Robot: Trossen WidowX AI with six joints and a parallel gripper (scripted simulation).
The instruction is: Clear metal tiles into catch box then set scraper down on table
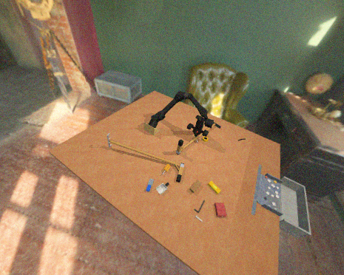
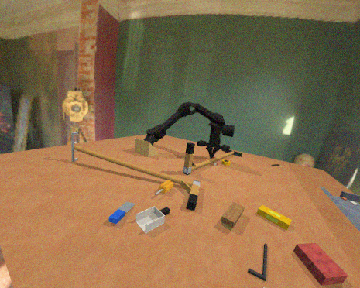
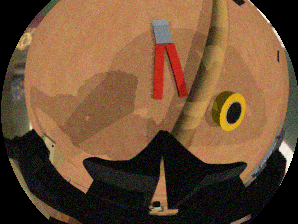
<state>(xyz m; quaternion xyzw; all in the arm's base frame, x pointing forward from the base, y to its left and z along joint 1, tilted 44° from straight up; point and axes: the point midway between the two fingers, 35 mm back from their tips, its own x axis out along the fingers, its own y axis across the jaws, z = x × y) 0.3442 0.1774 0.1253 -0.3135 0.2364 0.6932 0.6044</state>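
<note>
The long scraper lies 2 cm ahead of my gripper tip, 2 cm to the left of it and 5 cm above it. The rest, counted from my gripper tip: wooden block: 25 cm ahead, 42 cm to the right; yellow level: 35 cm ahead, 34 cm to the right; yellow tape roll: 8 cm ahead, 5 cm to the left, 1 cm below.
</note>
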